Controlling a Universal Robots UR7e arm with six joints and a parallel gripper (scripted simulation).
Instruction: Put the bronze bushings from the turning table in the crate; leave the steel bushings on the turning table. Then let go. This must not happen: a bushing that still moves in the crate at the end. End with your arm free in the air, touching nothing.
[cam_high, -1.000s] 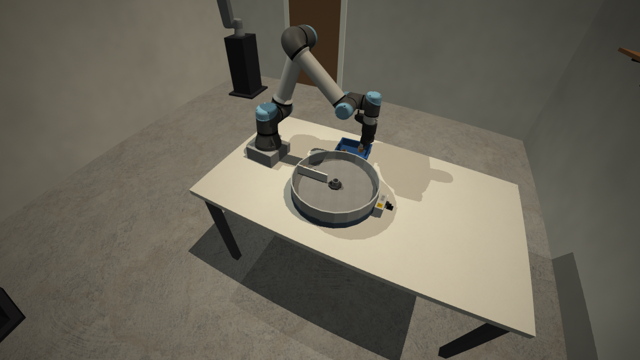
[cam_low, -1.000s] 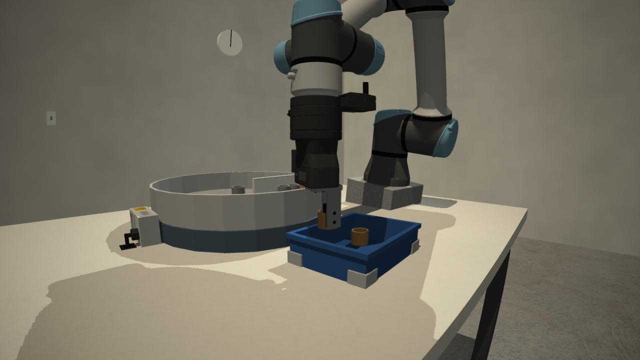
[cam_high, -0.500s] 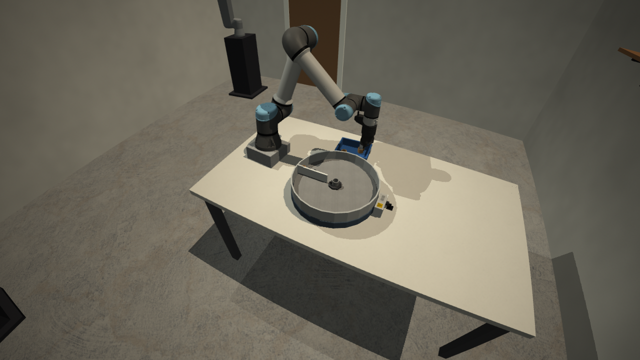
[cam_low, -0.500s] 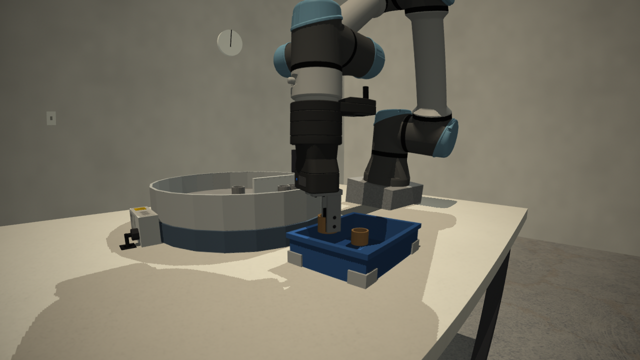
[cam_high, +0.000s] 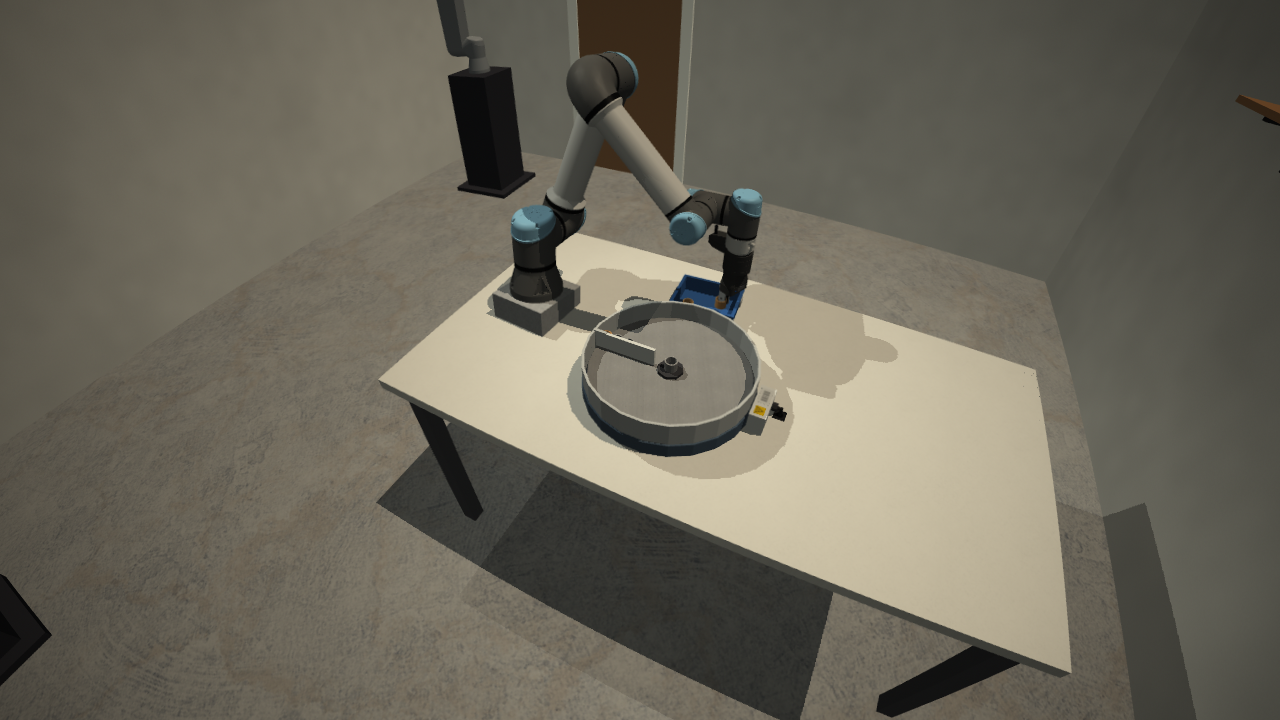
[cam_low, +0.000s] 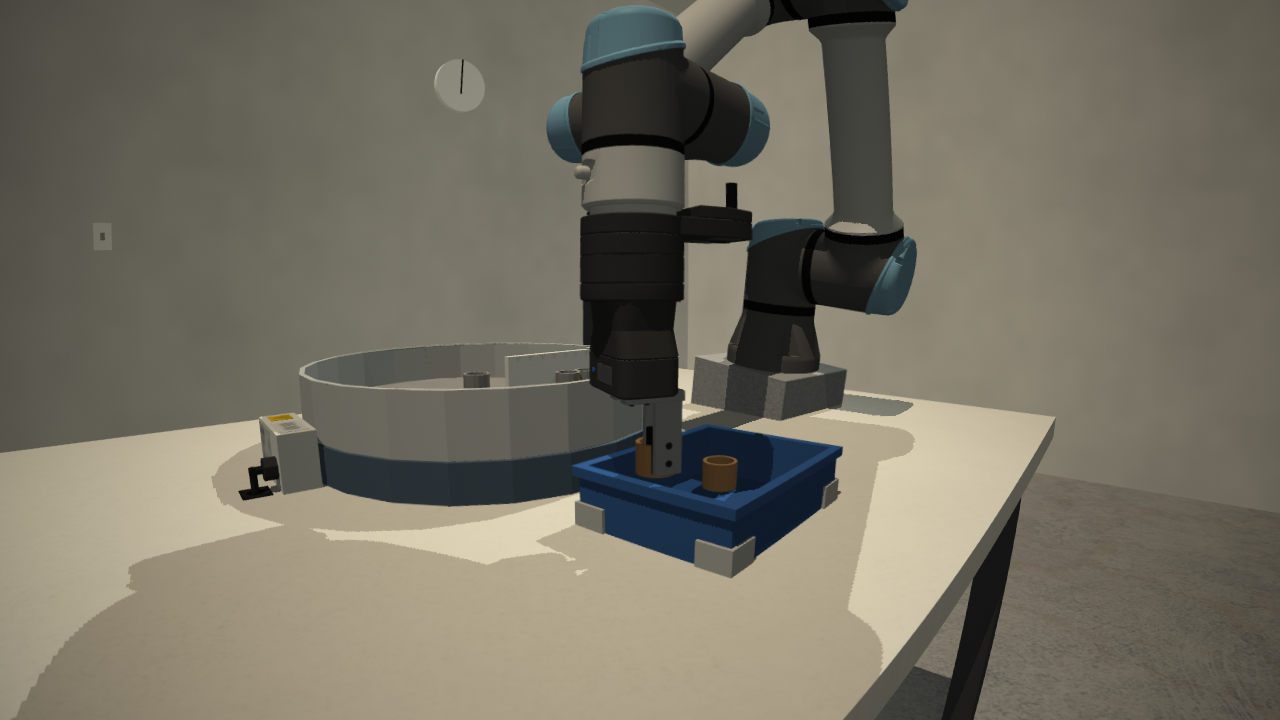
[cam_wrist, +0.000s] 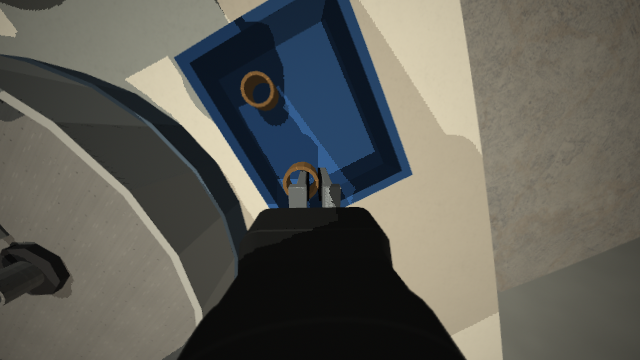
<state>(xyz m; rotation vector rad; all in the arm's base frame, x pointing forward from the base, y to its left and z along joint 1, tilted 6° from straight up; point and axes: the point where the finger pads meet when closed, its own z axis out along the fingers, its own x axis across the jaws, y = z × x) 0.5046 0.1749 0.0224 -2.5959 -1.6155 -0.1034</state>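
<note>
My gripper is now 50 mm past the blue crate, 40 mm above it and 20 mm to the right of it. Also, from my hand: turning table: 320 mm to the right, 30 mm behind, 10 mm below.
</note>
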